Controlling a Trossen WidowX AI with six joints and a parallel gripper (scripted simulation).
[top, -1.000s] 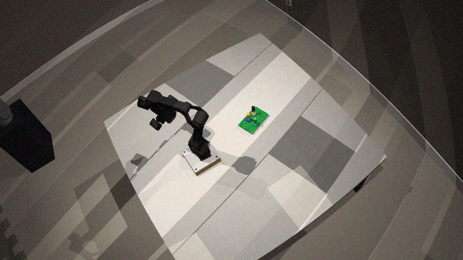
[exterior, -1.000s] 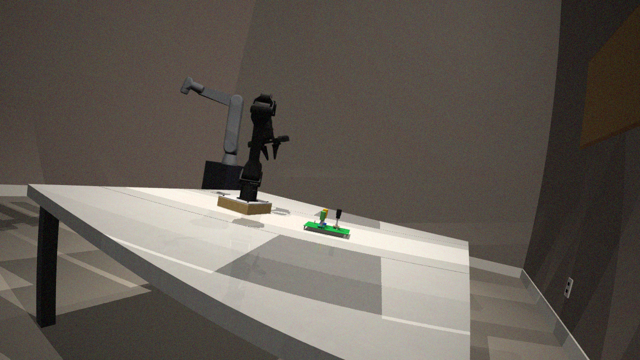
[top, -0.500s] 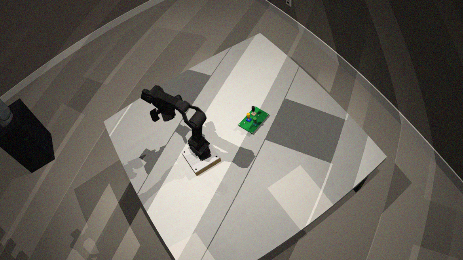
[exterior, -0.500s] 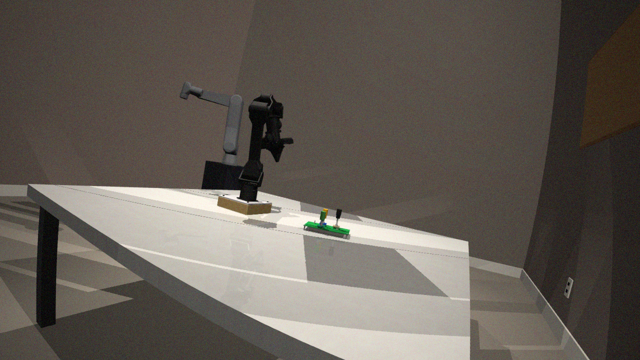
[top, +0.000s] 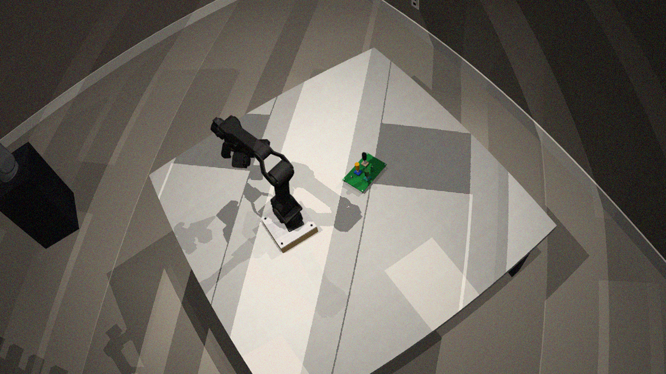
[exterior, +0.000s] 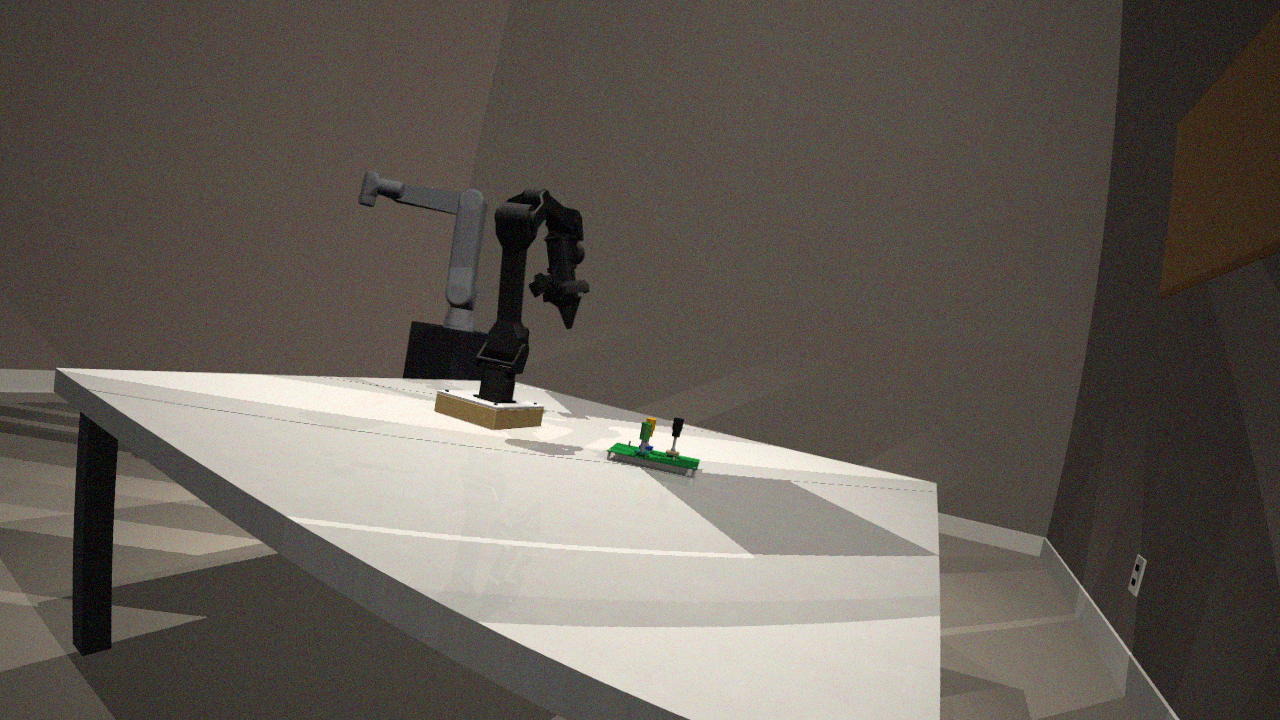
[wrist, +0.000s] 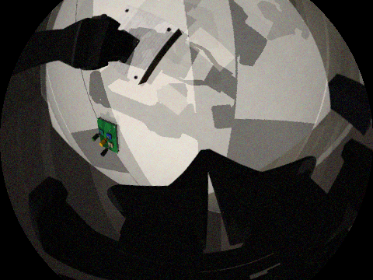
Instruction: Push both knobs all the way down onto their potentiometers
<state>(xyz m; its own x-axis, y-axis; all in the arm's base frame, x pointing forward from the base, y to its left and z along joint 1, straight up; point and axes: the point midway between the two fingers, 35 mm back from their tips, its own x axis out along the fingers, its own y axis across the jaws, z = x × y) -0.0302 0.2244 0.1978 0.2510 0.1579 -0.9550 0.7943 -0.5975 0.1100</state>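
My gripper tip is now 340 mm short of the orange knob, 150 mm to the left of it and 150 mm above it. The rest, counted from my gripper tip: black knob: 390 mm ahead, 140 mm below, 130 mm to the right.
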